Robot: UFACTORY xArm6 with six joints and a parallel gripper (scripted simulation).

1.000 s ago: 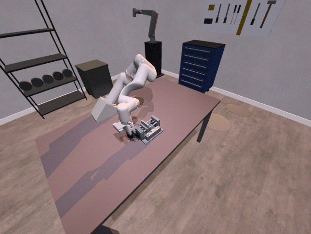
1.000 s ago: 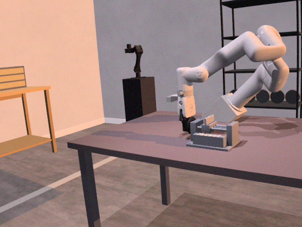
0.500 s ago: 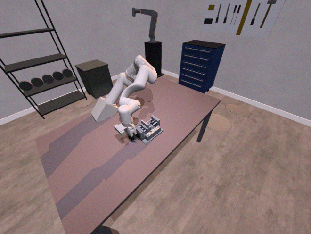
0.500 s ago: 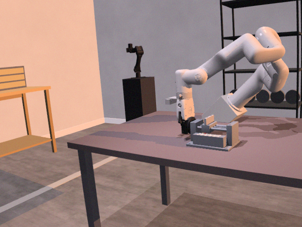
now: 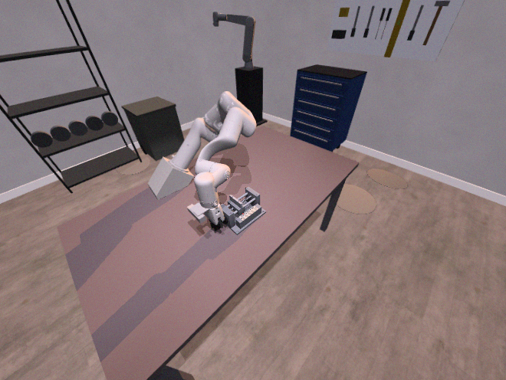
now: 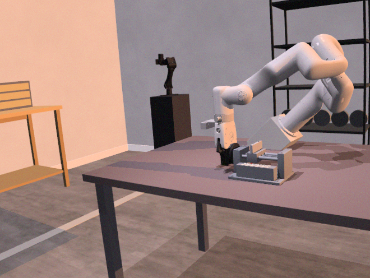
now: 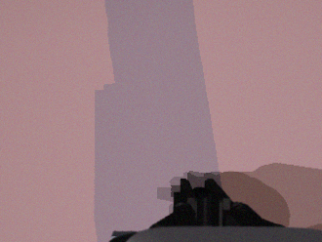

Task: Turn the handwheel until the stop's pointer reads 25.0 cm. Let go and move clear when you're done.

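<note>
The black handwheel is 20 mm to the left of my hand and 10 mm above it. The rest, counted from my hand: sliding stop block (10 mm ahead, 130 mm to the left, 40 mm above).
</note>
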